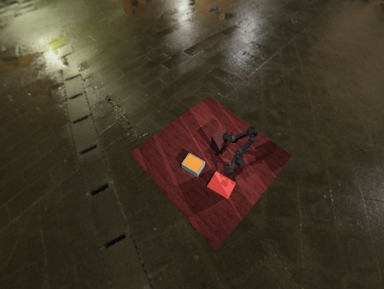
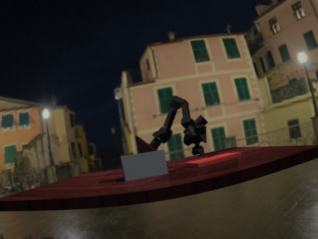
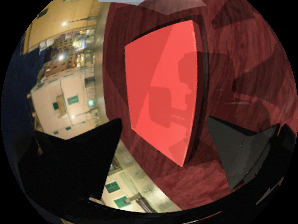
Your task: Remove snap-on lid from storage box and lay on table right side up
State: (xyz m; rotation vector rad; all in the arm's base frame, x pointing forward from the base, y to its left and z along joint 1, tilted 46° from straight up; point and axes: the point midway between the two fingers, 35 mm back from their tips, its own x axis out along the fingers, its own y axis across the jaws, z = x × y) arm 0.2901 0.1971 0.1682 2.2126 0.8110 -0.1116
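Right now my gripper tip is 90 mm short of the red lid, 10 mm to the right of it and 50 mm above it. Also, from my gripper tip: grey storage box (130 mm ahead, 330 mm to the right, 10 mm below).
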